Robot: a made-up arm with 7 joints. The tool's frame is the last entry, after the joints.
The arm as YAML. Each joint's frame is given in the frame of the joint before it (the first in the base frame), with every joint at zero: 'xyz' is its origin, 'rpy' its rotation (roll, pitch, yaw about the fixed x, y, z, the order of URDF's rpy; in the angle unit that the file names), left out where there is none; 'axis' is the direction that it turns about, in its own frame. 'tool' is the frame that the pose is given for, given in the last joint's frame.
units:
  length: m
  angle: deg
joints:
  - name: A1
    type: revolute
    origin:
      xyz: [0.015, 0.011, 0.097]
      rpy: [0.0, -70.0, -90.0]
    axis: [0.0, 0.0, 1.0]
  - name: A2
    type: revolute
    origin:
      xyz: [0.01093, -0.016, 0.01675]
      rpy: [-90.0, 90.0, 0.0]
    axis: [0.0, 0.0, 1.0]
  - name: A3
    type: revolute
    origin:
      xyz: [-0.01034, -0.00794, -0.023]
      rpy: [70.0, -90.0, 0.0]
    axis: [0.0, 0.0, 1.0]
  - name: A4
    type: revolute
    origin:
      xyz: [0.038, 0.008, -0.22]
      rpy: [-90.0, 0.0, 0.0]
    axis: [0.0, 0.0, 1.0]
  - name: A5
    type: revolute
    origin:
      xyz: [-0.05, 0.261, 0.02]
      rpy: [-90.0, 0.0, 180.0]
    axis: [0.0, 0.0, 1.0]
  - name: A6
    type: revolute
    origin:
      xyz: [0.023, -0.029, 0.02]
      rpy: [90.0, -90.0, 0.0]
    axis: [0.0, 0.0, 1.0]
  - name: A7
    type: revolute
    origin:
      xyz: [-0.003, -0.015, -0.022]
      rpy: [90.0, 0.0, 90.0]
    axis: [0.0, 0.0, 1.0]
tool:
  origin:
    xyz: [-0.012, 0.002, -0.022]
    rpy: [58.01, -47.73, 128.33]
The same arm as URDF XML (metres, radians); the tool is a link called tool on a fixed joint. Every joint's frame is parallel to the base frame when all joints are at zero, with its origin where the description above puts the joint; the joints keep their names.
<robot name="arm">
  <joint name="A1" type="continuous">
    <parent link="base"/>
    <child link="link1"/>
    <origin xyz="0.015 0.011 0.097" rpy="0 0 0"/>
    <axis xyz="0 0.9397 0.342"/>
  </joint>
  <joint name="A2" type="continuous">
    <parent link="link1"/>
    <child link="link2"/>
    <origin xyz="-0.016 0.012 0.016" rpy="0 0 0"/>
    <axis xyz="1 0 0"/>
  </joint>
  <joint name="A3" type="continuous">
    <parent link="link2"/>
    <child link="link3"/>
    <origin xyz="-0.023 0.007 0.011" rpy="0 0 0"/>
    <axis xyz="0 0 1"/>
  </joint>
  <joint name="A4" type="continuous">
    <parent link="link3"/>
    <child link="link4"/>
    <origin xyz="0.038 0.008 -0.22" rpy="0 0 0"/>
    <axis xyz="0 1 0"/>
  </joint>
  <joint name="A5" type="continuous">
    <parent link="link4"/>
    <child link="link5"/>
    <origin xyz="-0.05 0.02 -0.261" rpy="0 0 0"/>
    <axis xyz="0 0 1"/>
  </joint>
  <joint name="A6" type="continuous">
    <parent link="link5"/>
    <child link="link6"/>
    <origin xyz="-0.023 0.029 0.02" rpy="0 0 0"/>
    <axis xyz="0 1 0"/>
  </joint>
  <joint name="A7" type="continuous">
    <parent link="link6"/>
    <child link="link7"/>
    <origin xyz="-0.015 -0.022 -0.003" rpy="0 0 0"/>
    <axis xyz="0 0 1"/>
  </joint>
  <joint name="tool_fixed" type="fixed">
    <parent link="link7"/>
    <child link="tool"/>
    <origin xyz="-0.012 0.002 -0.022" rpy="1.0125 -0.833 2.2398"/>
  </joint>
  <link name="base"/>
  <link name="link1"/>
  <link name="link2"/>
  <link name="link3"/>
  <link name="link4"/>
  <link name="link5"/>
  <link name="link6"/>
  <link name="link7"/>
  <link name="tool"/>
</robot>

